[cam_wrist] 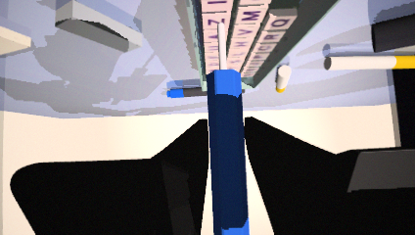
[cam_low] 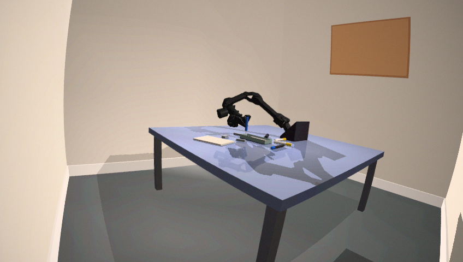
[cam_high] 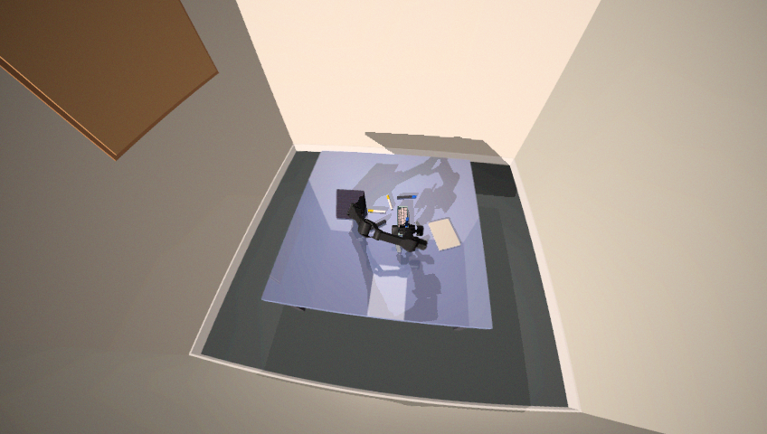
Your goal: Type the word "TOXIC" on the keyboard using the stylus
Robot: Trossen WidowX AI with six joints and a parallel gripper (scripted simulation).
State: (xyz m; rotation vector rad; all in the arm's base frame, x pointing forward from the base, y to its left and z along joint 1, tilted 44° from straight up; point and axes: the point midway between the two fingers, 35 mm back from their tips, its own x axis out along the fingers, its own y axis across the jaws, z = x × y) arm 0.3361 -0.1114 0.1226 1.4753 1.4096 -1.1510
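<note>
Now: gripper tip 40 mm past the Q key, 30 mm to the right of it and 70 mm above it. Round my gripper tip: blue stylus: 10 mm below; cream notepad: 250 mm ahead, 30 mm to the right, 80 mm below; black pen: 50 mm ahead, 280 mm to the left, 70 mm below.
</note>
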